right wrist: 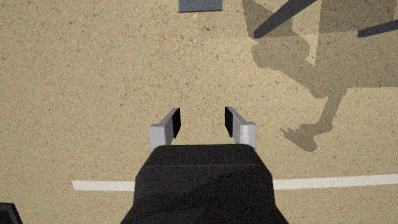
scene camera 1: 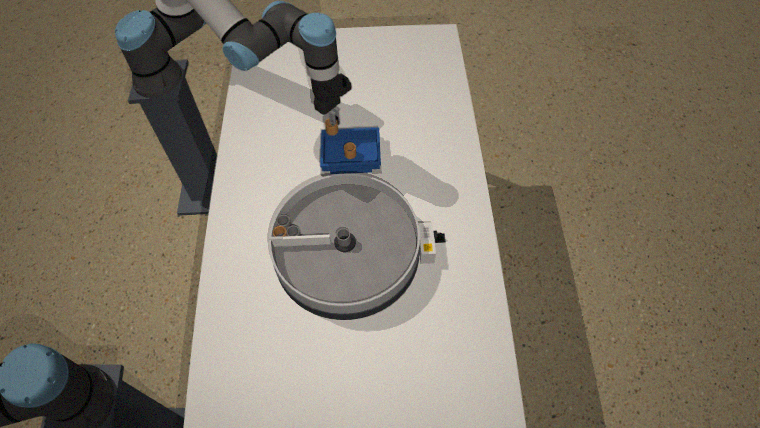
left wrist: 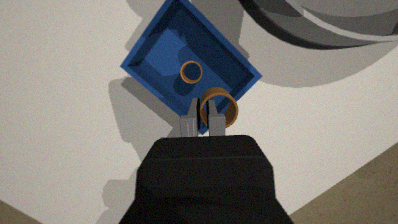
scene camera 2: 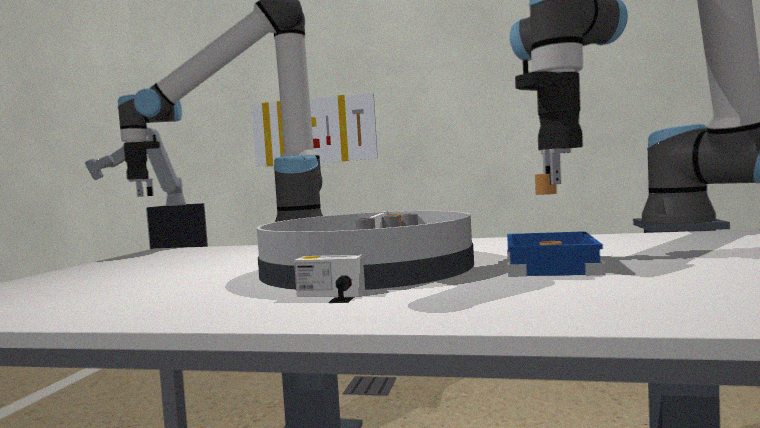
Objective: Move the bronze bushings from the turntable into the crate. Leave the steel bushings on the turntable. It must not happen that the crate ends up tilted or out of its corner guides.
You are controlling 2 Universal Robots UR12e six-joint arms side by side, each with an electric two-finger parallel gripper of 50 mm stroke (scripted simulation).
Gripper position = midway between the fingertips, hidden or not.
I see my left gripper [scene camera 2: 552, 184], my right gripper [scene camera 2: 145, 196] and a blue crate [scene camera 2: 541, 260].
The blue crate shows as well in scene camera 1 [scene camera 1: 367, 140]. My left gripper also shows in the left wrist view [left wrist: 203, 107]. My right gripper also shows in the right wrist view [right wrist: 202, 116]. The right wrist view misses the blue crate: it is out of frame.
